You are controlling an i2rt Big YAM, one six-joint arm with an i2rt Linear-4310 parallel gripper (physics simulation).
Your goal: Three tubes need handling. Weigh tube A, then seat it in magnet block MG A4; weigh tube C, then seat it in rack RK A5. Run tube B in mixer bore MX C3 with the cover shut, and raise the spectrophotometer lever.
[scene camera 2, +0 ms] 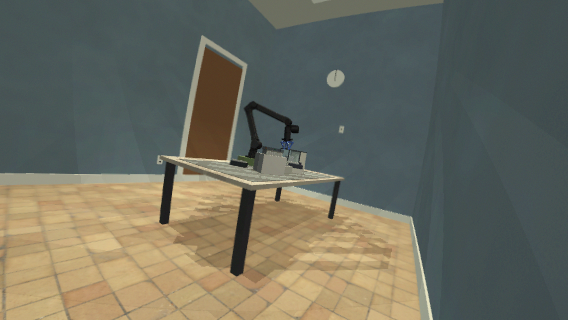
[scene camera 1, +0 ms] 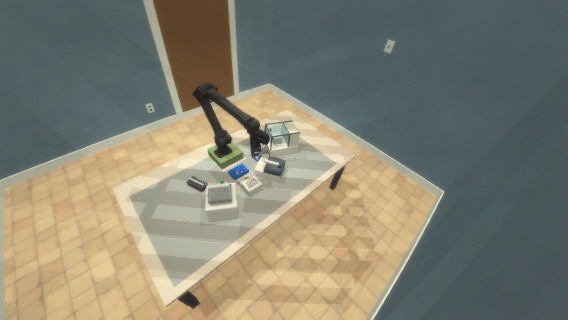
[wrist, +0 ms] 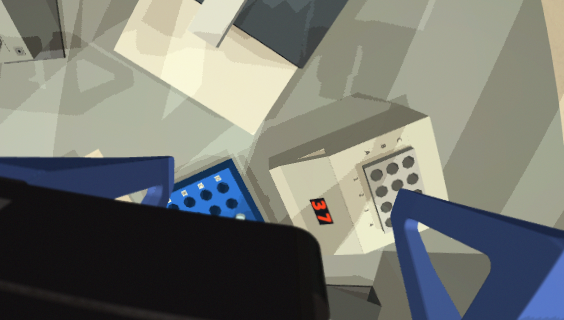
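Where they show: gripper, fingertip midpoint: (scene camera 2: 286, 149) (scene camera 1: 257, 156) (wrist: 286, 187); arm's base at its link origin: (scene camera 2: 252, 157) (scene camera 1: 223, 152).
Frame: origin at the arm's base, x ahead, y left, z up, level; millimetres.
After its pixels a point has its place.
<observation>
My gripper (scene camera 1: 257, 156) @(x 307, y 83, z 132 mm) (scene camera 2: 286, 146) @(x 307, y 83, z 132 mm) (wrist: 286, 187) @(x 307, y 83, z 132 mm) is open and empty, above the table beside the glass-sided balance (scene camera 1: 293, 141) @(x 309, y 461, z 63 mm). The blue rack (scene camera 1: 239, 171) (wrist: 222, 202) stands in front of the arm base; in the wrist view a finger and the black gripper body hide part of it. Small coloured tube caps show in it in scene camera 1, but their letters are unreadable. The white mixer (scene camera 1: 221, 204) @(x 425, y -290, z 70 mm) (scene camera 2: 270, 163) @(x 430, y -333, z 11 mm) has a grey bored block under a clear cover that looks shut. A white device with a dark section, apparently the spectrophotometer (scene camera 1: 270, 166) @(x 357, y 168, z 14 mm) (wrist: 215, 80) @(x 276, y 134, z -21 mm), stands near the gripper. A black block (scene camera 1: 197, 183) @(x 118, y -294, z -30 mm), possibly the magnet block, lies left.
A cream block heater (scene camera 1: 251, 184) @(x 385, y -34, z 0 mm) (wrist: 345, 200) @(x 330, y -11, z -4 mm) showing 37 stands between the blue rack and the table's front edge. A green button (scene camera 1: 222, 182) @(x 249, y -173, z 8 mm) is behind the mixer. The green arm base (scene camera 1: 225, 155) @(x 47, y -11, z 6 mm) is at the back edge. Part of a grey box (wrist: 15, 45) @(x 141, y 244, z -10 mm) shows upper left in the wrist view.
</observation>
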